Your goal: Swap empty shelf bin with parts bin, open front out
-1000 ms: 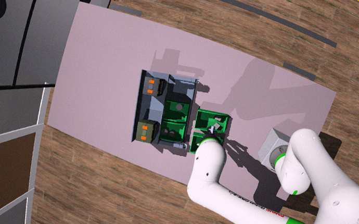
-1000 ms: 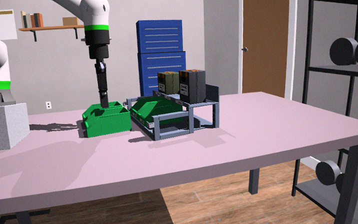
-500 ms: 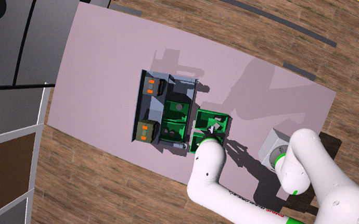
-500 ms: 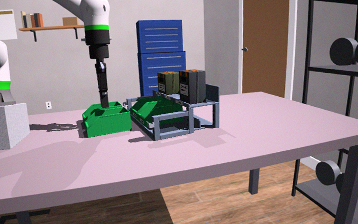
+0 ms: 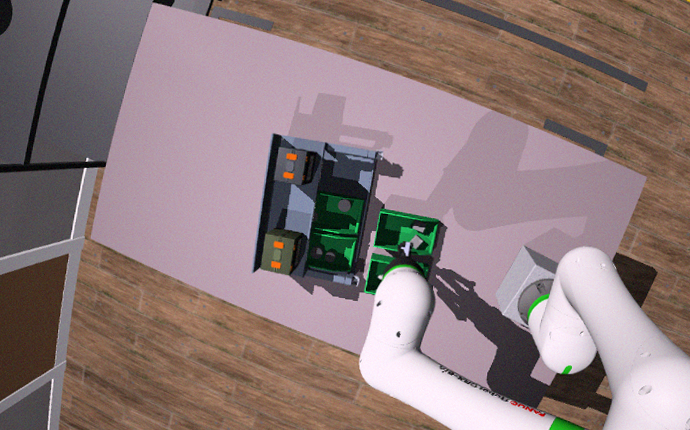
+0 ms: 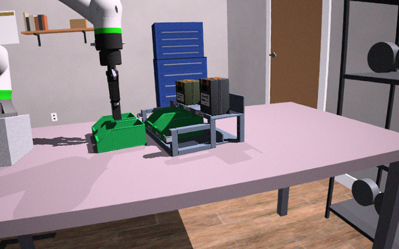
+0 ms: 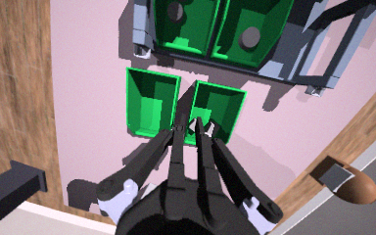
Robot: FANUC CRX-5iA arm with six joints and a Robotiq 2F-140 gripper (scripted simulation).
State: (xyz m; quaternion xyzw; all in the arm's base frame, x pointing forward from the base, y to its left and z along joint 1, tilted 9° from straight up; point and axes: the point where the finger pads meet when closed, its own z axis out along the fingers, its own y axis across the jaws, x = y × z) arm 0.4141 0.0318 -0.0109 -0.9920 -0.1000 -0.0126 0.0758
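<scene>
My gripper is now 20 cm short of the round part, 5 cm to the left of it and 10 cm above it. Round my hand: grey shelf 25 cm ahead, 2 cm to the right, 5 cm below; then dark grey box 34 cm ahead, 12 cm to the right, 4 cm above.
</scene>
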